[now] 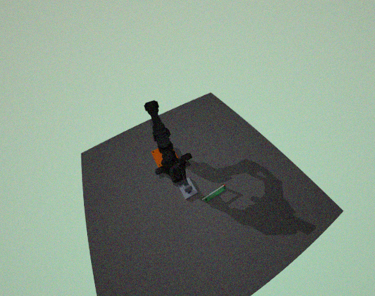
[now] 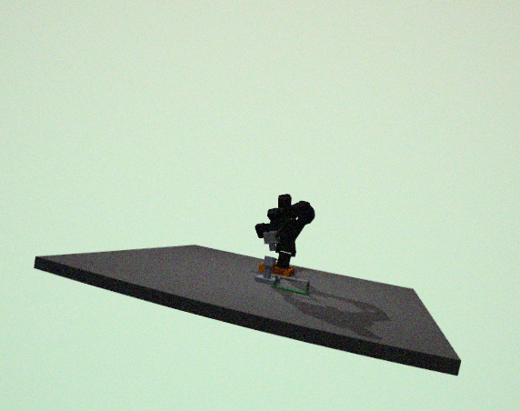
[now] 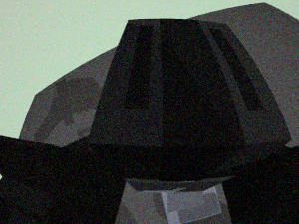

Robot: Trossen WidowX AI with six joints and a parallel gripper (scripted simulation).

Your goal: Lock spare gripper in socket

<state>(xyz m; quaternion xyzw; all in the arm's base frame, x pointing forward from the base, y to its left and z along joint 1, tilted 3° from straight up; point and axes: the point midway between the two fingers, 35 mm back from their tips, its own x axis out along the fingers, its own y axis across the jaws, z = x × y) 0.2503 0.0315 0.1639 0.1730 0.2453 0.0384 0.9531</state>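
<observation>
My gripper tip is now 60 mm short of the green rest, 150 mm to the right of it and 150 mm above it. Also, from my gripper tip: grey mount (10 mm behind, 20 mm to the left, 120 mm below); spare gripper (10 mm behind).
</observation>
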